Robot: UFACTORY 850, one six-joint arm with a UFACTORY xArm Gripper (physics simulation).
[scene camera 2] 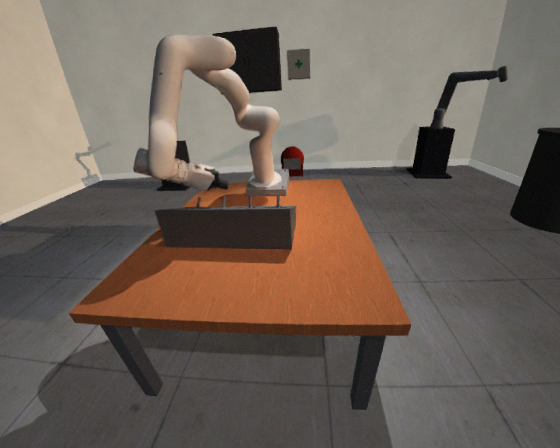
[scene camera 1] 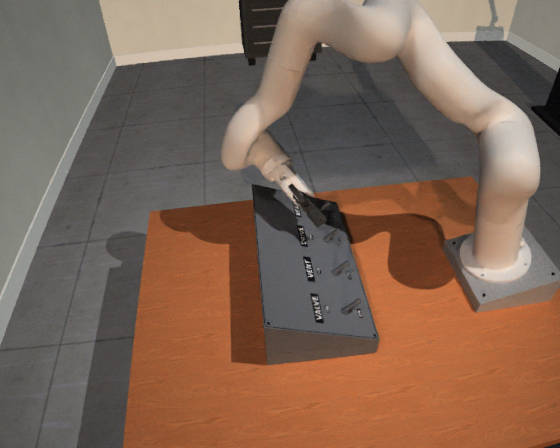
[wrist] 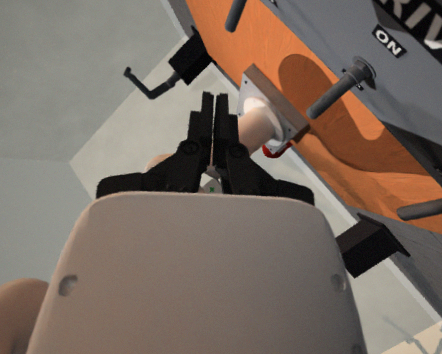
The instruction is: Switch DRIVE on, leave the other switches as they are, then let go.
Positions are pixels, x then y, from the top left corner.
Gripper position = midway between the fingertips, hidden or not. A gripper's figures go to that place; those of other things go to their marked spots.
Scene:
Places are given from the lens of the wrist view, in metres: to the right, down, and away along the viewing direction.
my gripper [wrist: 213, 110]: -0.01, -0.05, 0.12
grey sloped switch panel [wrist: 386, 54]: 0.09, -0.07, 0.09

